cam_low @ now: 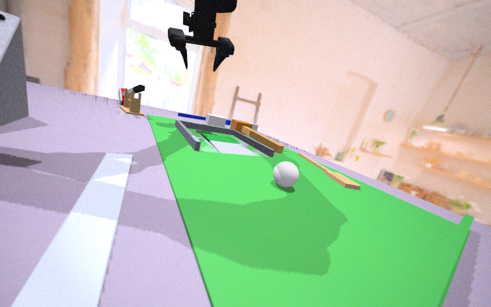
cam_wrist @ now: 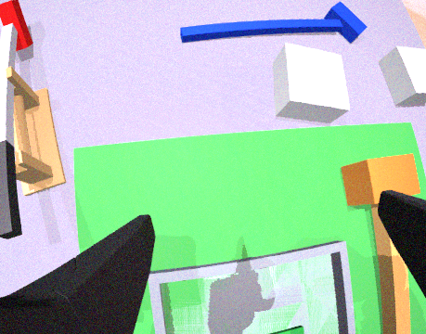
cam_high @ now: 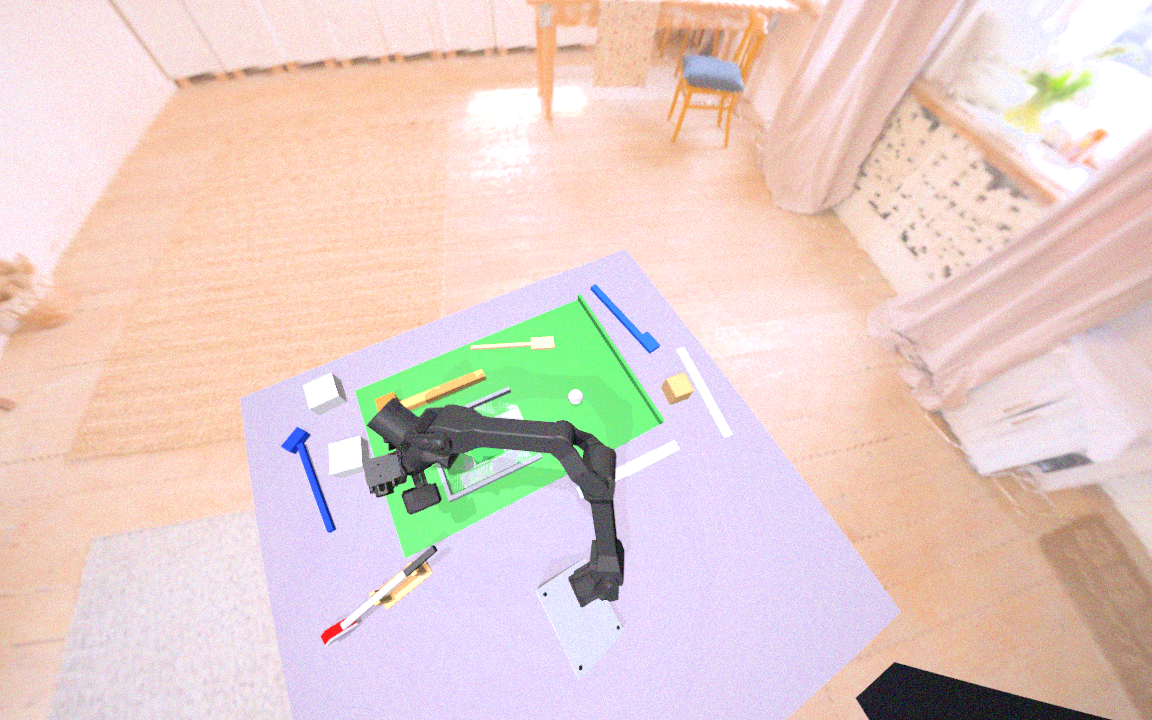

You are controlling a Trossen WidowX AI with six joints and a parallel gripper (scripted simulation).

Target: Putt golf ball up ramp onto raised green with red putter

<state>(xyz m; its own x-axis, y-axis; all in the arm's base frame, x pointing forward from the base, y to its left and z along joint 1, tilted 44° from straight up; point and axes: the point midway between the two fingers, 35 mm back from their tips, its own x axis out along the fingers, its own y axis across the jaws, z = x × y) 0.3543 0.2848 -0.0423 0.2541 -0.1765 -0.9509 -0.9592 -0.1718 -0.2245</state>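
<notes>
The wooden stand is 19 cm behind my gripper tip, 16 cm below it and 11 cm to the left of it. The rest, counted from my gripper tip: red putter (20 cm behind, 15 cm to the left, 14 cm below); then white golf ball (45 cm to the right, 17 cm below, 5 cm ahead); then orange cube (72 cm to the right, 17 cm below, 6 cm behind).
</notes>
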